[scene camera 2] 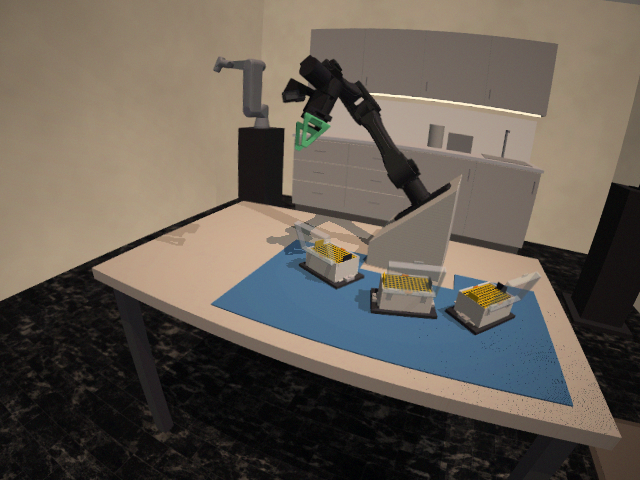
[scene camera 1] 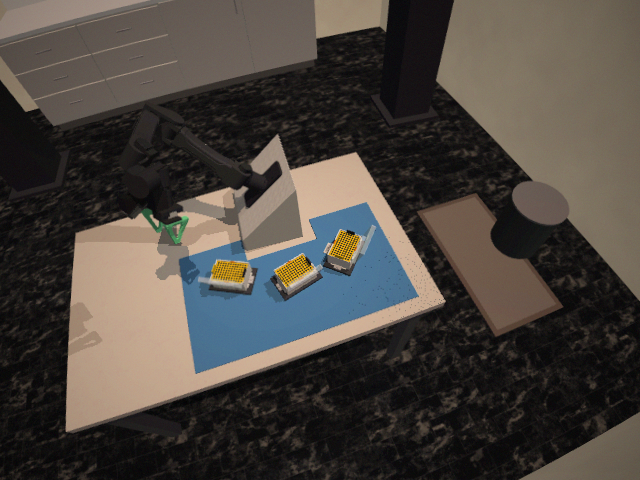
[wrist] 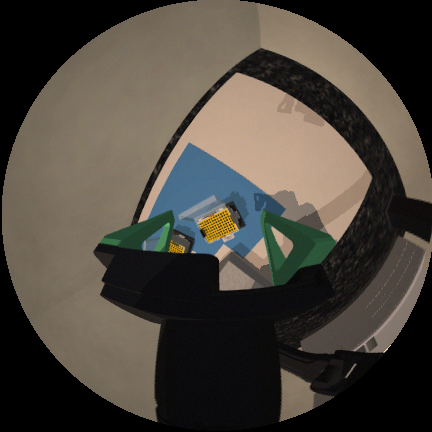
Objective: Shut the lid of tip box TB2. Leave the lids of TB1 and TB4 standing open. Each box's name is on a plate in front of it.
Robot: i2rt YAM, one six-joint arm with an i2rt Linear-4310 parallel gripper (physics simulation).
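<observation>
Three white tip boxes with yellow racks stand on dark bases; their name plates are unreadable. The left box has its clear lid standing open. The middle box has its lid open on the arm's side. The right box has its lid open, leaning outward. My gripper is open and empty, high above the table, left of the boxes. In the wrist view, one open box shows between the fingers; another is partly hidden.
The boxes stand on a blue mat on the table. A pale wedge-shaped stand carries the arm, behind the boxes.
</observation>
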